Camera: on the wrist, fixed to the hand. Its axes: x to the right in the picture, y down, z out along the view.
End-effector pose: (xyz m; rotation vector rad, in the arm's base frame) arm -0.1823 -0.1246 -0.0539 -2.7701 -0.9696 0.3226
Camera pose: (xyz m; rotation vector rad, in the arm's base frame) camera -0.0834 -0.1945 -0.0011 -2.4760 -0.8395 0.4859
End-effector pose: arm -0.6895 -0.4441 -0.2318 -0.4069 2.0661 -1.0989
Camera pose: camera -0.7613 -0.3521 -0.2936 -0.2615 1.8121 -1.3890
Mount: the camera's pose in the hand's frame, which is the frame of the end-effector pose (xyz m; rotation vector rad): 0.0238 0.0990 -0.0841 0.3263 -0.0366 0.0001
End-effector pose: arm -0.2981 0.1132 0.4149 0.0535 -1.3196 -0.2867
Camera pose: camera -0.1947 0.1926 0.4360 0.3244 -1.3924 -0.0701
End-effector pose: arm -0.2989 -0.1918 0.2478 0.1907 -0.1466 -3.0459
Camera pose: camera -0.3037 -0.2997 0.1719 0.1551 -0.6463 -3.0058
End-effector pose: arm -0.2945 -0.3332 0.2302 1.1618 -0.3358 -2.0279
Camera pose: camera -0.1844 -0.4058 0.2240 1.3179 -0.7057 -2.0463
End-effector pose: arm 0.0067 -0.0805 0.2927 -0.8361 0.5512 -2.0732
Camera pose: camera -0.0128 -0.1491 0.1815 -0.6794 0.1840 -2.0696
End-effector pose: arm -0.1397 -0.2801 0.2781 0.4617 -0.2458 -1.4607
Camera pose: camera -0.0121 -0.2865 0.2445 0.6980 -0.5177 -1.4347
